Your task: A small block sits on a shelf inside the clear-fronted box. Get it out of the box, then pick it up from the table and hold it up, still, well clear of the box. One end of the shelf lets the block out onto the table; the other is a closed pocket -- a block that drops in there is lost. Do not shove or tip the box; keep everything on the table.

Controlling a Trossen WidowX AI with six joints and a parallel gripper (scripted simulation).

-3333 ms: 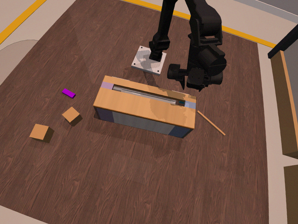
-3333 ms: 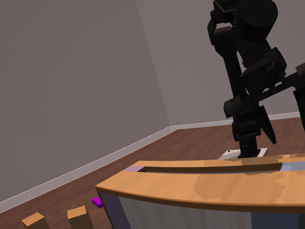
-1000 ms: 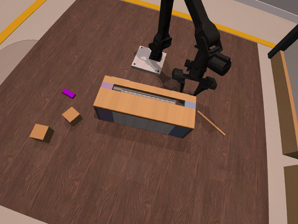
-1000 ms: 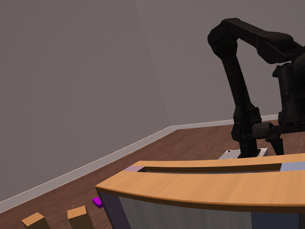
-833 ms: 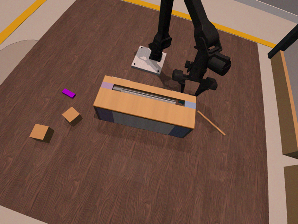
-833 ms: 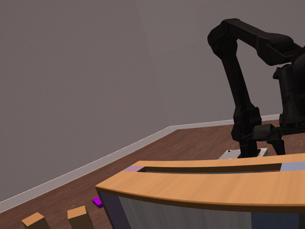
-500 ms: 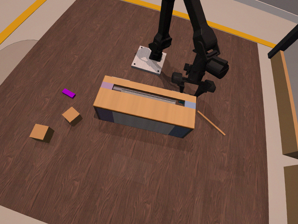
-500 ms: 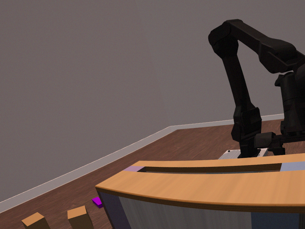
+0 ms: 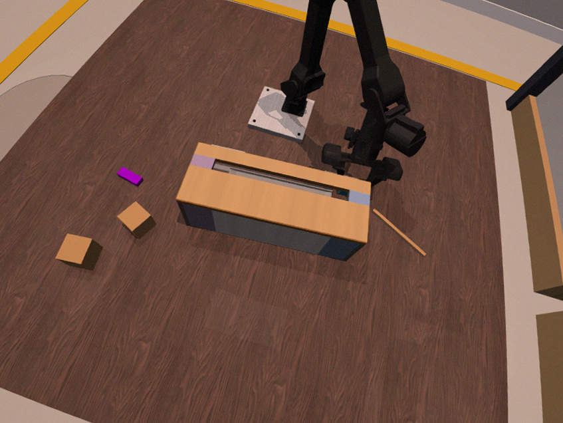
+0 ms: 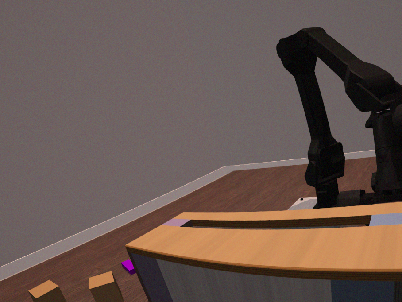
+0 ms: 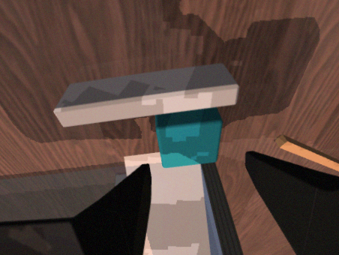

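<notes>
My gripper tip is now 2 cm past the small teal block, 2 cm above it and 1 cm to the left of it. Also, from my gripper tip: thin wooden stick (15 cm to the left, 6 cm ahead, 3 cm below); then box (17 cm to the right, 8 cm ahead, 3 cm above).
</notes>
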